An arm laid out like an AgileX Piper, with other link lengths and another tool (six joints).
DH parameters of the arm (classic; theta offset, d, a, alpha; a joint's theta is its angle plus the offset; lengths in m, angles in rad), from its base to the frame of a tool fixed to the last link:
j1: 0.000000 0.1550 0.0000 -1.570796
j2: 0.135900 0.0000 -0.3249 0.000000
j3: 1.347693 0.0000 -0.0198 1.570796
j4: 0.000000 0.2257 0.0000 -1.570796
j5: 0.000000 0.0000 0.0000 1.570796
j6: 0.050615 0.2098 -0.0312 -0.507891
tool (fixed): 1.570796 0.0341 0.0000 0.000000
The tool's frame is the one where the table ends.
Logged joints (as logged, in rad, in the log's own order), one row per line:
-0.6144, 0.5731, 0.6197, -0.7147, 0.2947, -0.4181
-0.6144, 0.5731, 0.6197, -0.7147, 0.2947, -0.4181
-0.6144, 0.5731, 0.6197, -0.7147, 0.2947, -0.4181
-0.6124, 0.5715, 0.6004, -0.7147, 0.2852, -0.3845
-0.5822, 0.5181, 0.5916, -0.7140, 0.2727, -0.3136
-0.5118, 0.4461, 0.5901, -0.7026, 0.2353, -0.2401
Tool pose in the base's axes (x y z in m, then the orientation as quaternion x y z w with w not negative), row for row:
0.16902, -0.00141, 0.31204, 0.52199, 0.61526, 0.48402, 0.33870
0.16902, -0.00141, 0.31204, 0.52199, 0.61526, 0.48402, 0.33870
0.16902, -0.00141, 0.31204, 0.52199, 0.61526, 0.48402, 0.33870
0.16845, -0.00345, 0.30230, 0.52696, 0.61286, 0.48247, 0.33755
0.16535, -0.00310, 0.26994, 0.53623, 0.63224, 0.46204, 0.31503
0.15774, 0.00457, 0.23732, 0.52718, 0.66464, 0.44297, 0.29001
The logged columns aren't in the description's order. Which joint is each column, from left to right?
Columns, left to right: j1, j4, j5, j6, j2, j3.
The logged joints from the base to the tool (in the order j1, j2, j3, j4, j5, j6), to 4 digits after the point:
-0.6144, 0.2947, -0.4181, 0.5731, 0.6197, -0.7147
-0.6144, 0.2947, -0.4181, 0.5731, 0.6197, -0.7147
-0.6144, 0.2947, -0.4181, 0.5731, 0.6197, -0.7147
-0.6124, 0.2852, -0.3845, 0.5715, 0.6004, -0.7147
-0.5822, 0.2727, -0.3136, 0.5181, 0.5916, -0.7140
-0.5118, 0.2353, -0.2401, 0.4461, 0.5901, -0.7026

